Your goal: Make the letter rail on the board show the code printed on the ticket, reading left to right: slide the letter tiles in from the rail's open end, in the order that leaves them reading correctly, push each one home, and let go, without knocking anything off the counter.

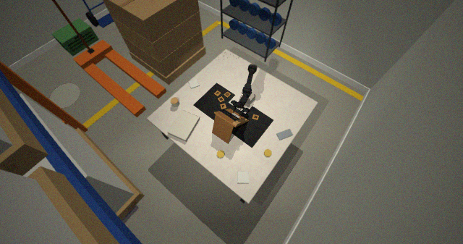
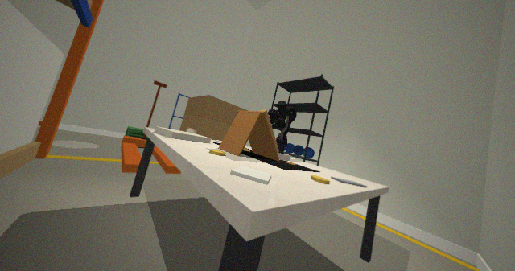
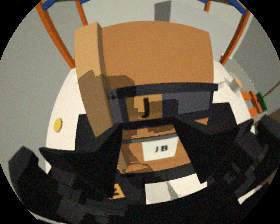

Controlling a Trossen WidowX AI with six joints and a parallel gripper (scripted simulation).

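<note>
The white ticket lies 110 mm below my gripper tip, 40 mm behind it and 30 mm to the right of it. The rest, counted from my gripper tip: black mat: 190 mm below, 120 mm behind, 90 mm to the right; then grey card: 470 mm to the left, 180 mm below, 170 mm behind.
</note>
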